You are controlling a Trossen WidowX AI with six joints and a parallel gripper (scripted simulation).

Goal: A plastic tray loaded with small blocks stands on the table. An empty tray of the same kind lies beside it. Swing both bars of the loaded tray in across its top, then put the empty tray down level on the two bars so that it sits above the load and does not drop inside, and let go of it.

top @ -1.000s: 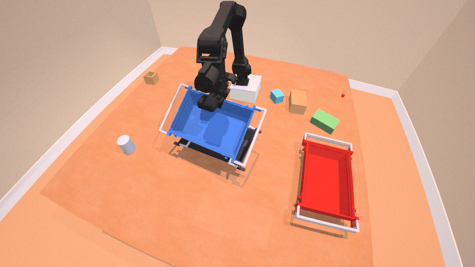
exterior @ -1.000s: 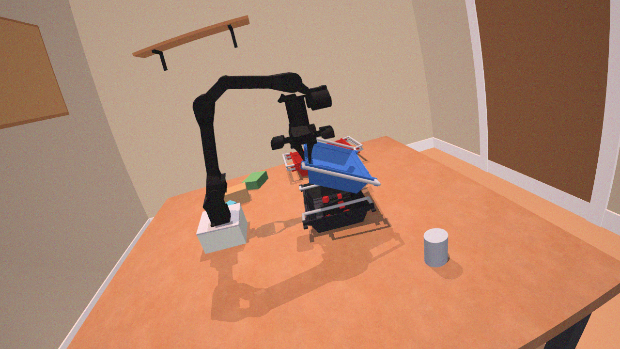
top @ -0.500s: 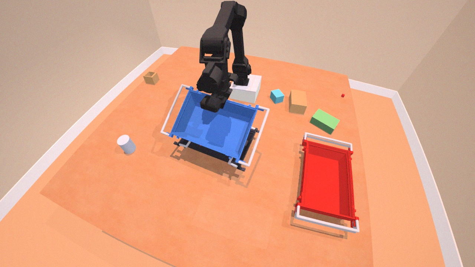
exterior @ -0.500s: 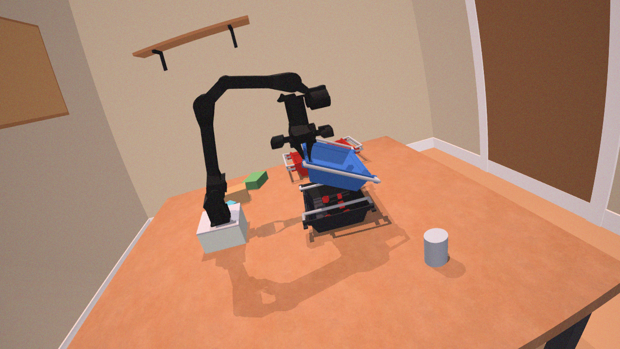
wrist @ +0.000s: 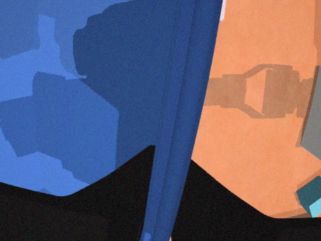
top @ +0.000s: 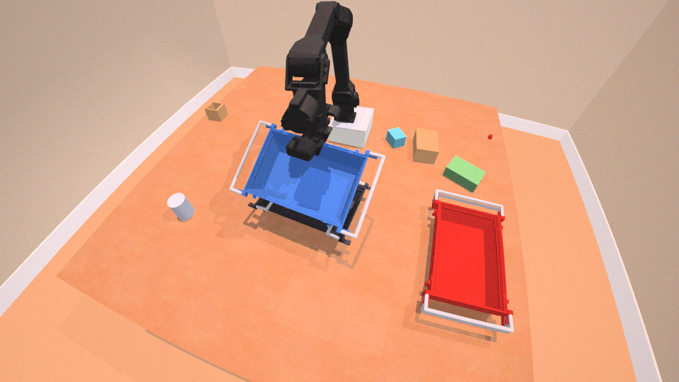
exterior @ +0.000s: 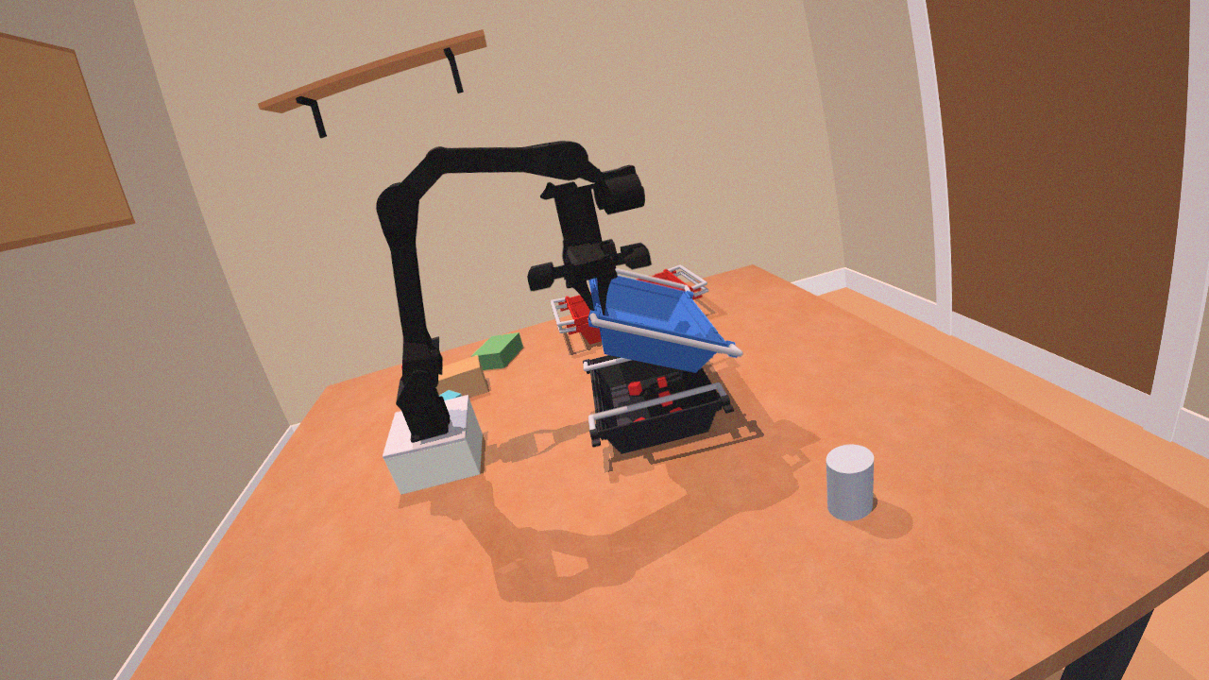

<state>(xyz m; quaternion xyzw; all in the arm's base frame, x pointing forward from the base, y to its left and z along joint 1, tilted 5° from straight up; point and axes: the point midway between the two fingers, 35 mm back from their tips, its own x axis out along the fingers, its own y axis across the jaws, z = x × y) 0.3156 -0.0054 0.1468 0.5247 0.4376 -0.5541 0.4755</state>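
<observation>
Right now my gripper tip is 8 cm short of the blue tray, 1 cm to the left of it and 1 cm above it. Round my gripper tip: cyan cube: 32 cm behind, 21 cm to the left, 16 cm below; then orange block: 29 cm behind, 32 cm to the left, 15 cm below; then grey cylinder: 17 cm ahead, 40 cm to the right, 14 cm below.
</observation>
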